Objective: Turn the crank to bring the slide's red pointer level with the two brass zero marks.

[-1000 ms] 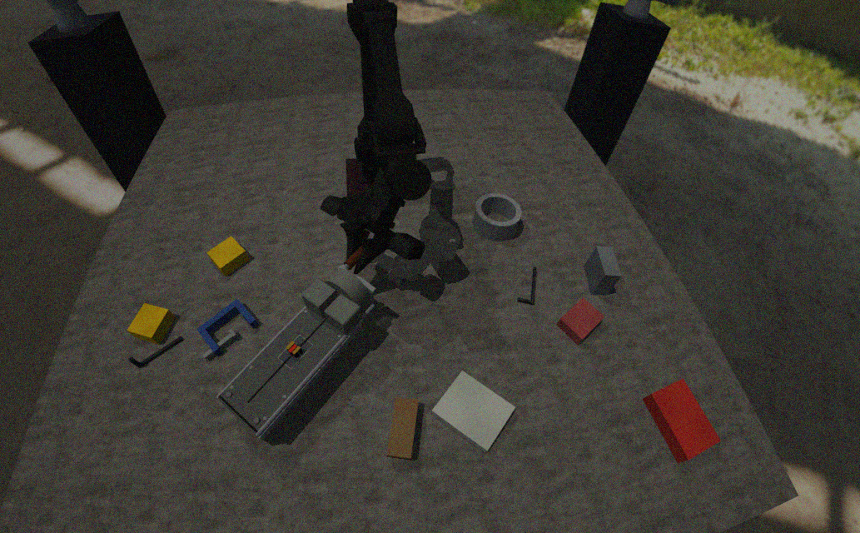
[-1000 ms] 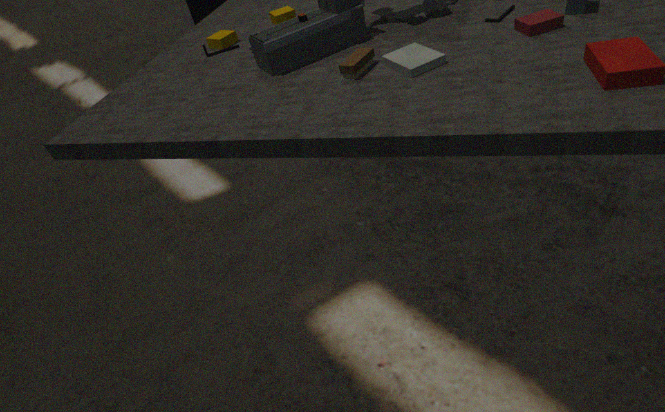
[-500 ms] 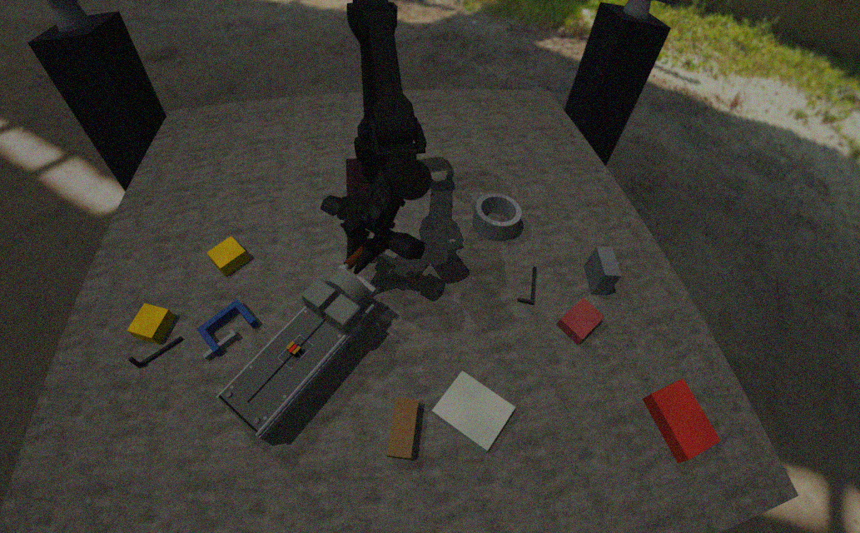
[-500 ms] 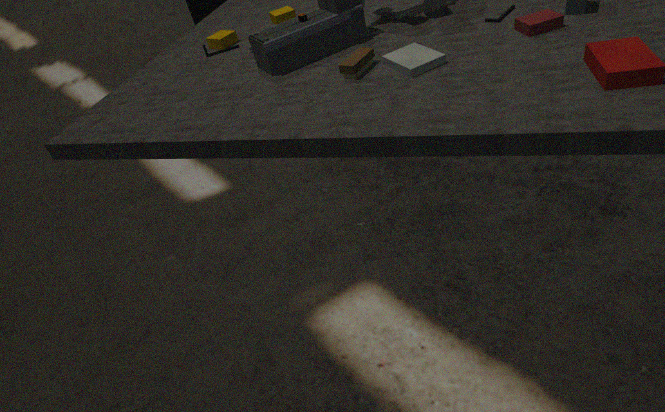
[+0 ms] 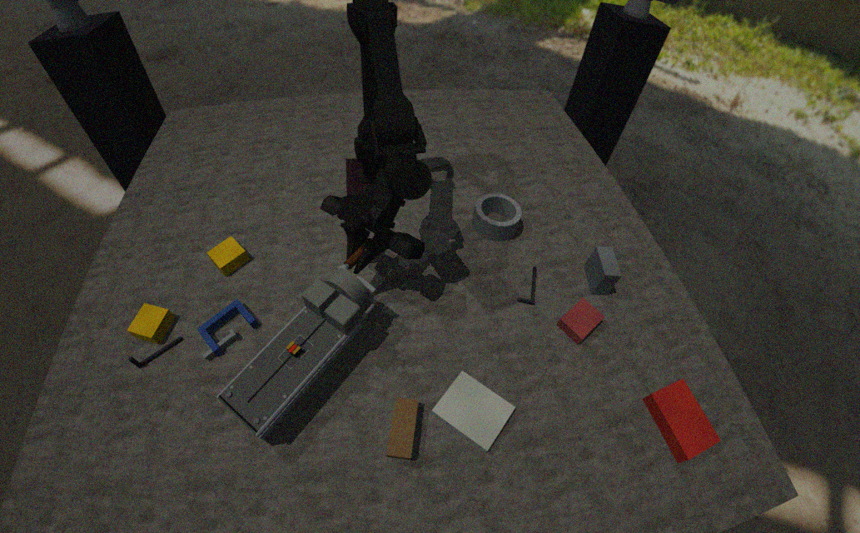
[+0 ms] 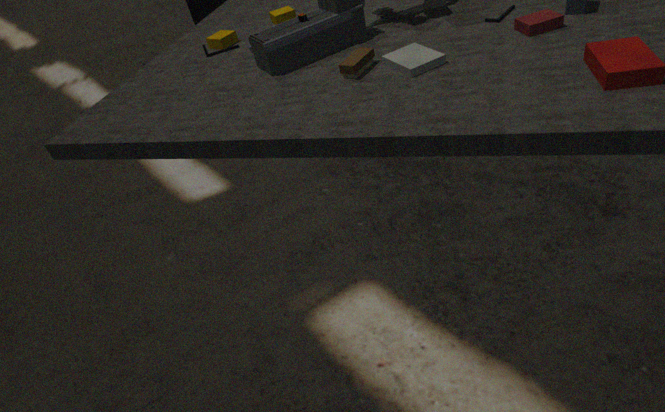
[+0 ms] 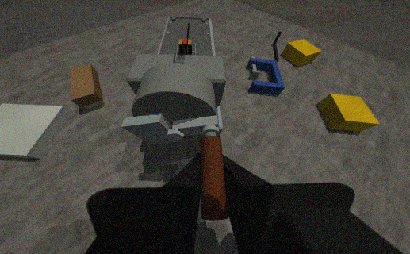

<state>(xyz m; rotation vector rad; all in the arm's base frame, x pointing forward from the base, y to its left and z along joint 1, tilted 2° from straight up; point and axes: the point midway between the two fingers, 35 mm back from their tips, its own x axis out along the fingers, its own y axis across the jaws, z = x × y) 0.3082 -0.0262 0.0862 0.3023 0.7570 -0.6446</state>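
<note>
The brown crank handle lies 10 mm behind my gripper tip, 10 mm to the left of it and 20 mm above it. Round my gripper tip: white plate (240 mm ahead, 180 mm to the left, 60 mm below); red pointer (150 mm ahead, 80 mm to the right, 10 mm above); brown block (260 mm ahead, 70 mm to the left, 60 mm below).
</note>
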